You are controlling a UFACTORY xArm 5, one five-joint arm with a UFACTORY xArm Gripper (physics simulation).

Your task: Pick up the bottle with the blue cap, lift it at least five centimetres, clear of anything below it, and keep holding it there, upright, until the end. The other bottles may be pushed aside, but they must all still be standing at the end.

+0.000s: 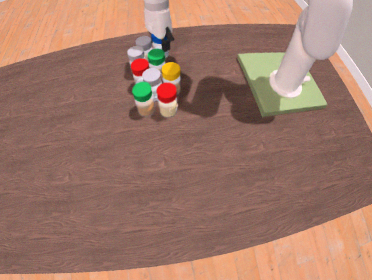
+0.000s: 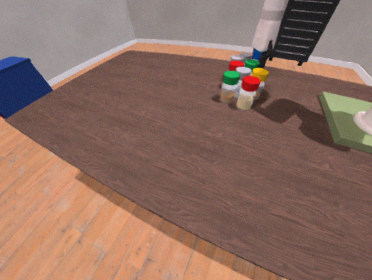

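Observation:
The blue-capped bottle is at the back right of the bottle group, largely hidden by the gripper and other bottles. My gripper points down over it and is shut on it, with a black finger at its right side. The bottle looks about upright; its base is hidden, so its height above the table cannot be told. A green-capped bottle stands just in front, and a grey-capped bottle stands to the left.
In front stand a yellow-capped bottle, a red-capped bottle, another green-capped bottle and several more, close together and upright. The arm's base stands on a green board to the right.

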